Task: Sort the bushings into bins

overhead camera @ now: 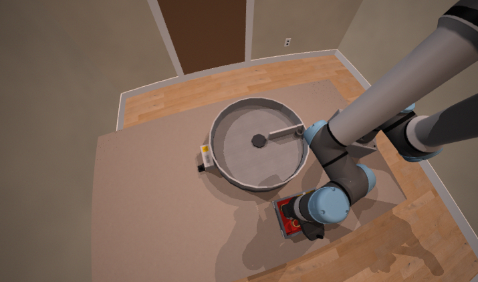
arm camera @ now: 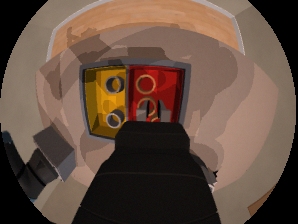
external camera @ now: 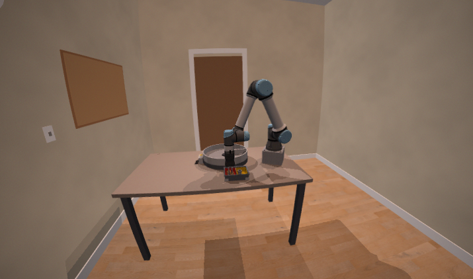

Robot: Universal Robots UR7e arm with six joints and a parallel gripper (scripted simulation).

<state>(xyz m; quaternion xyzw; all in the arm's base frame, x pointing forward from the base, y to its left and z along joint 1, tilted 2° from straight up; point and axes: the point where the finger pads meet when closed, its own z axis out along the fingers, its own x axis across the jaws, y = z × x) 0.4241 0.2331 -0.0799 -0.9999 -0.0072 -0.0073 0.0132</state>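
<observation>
Right now the red bin is 4 cm behind my hand and 1 cm below it. Round my hand: turntable 33 cm to the right, 2 cm ahead, 2 cm above.
</observation>
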